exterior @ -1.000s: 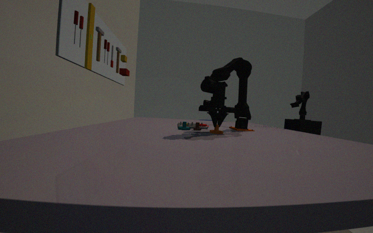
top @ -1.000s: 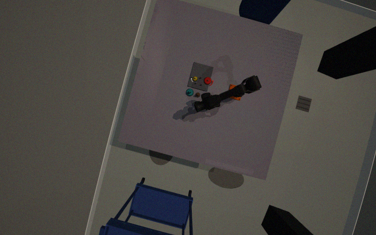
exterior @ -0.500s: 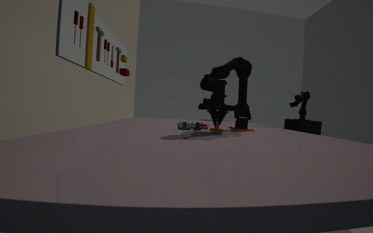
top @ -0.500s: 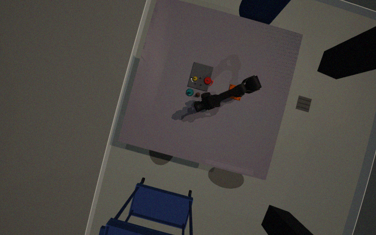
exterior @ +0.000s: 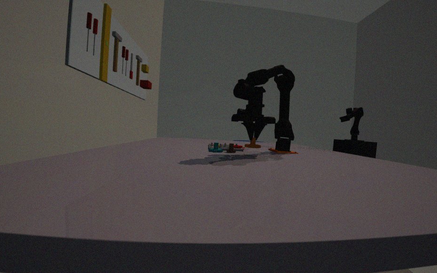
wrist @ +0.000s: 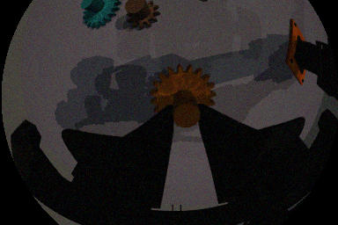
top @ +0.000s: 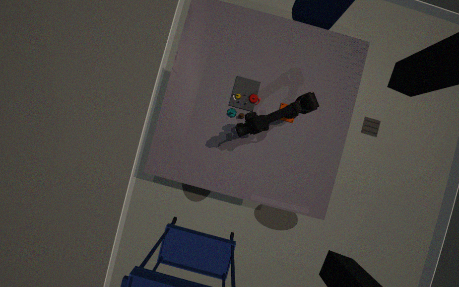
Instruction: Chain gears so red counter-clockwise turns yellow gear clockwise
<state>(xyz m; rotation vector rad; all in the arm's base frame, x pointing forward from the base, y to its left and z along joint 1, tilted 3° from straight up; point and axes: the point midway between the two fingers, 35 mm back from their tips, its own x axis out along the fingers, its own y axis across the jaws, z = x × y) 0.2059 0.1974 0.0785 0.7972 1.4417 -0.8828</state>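
Right now my gripper tip is 8 cm short of the small brown gear, 7 cm to the left of it and 5 cm above it. The rest, counted from my gripper tip: red gear (5 cm ahead, 20 cm to the right, 5 cm below); then teal gear (15 cm ahead, 6 cm to the right, 5 cm below); then orange gear (1 cm below).
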